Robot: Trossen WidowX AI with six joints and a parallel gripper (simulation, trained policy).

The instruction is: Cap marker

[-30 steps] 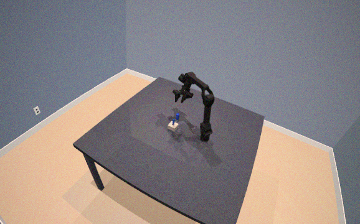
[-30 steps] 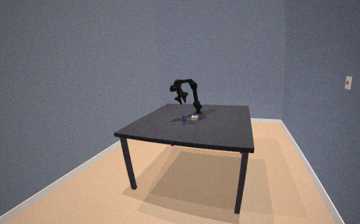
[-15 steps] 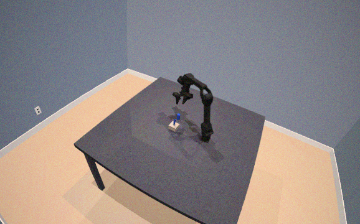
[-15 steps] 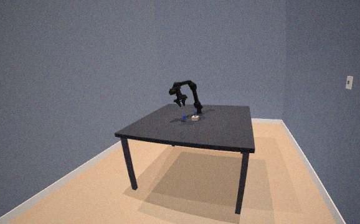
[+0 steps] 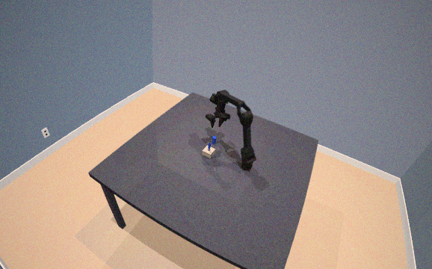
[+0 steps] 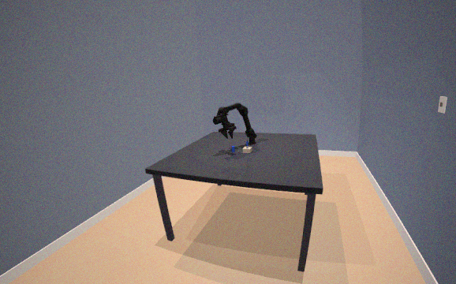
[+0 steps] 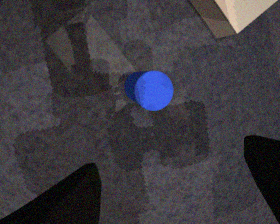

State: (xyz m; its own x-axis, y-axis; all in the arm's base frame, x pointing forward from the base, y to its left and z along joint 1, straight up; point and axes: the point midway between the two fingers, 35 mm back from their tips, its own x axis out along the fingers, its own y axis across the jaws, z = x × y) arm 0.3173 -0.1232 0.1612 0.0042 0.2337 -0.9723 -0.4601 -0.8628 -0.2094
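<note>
My gripper tip is now 1 cm past the blue cap, 2 cm to the right of it and 10 cm above it. The rest, counted from my gripper tip: holder block (3 cm behind, 15 cm to the left, 11 cm below); then blue marker (3 cm behind, 15 cm to the left, 5 cm below).
</note>
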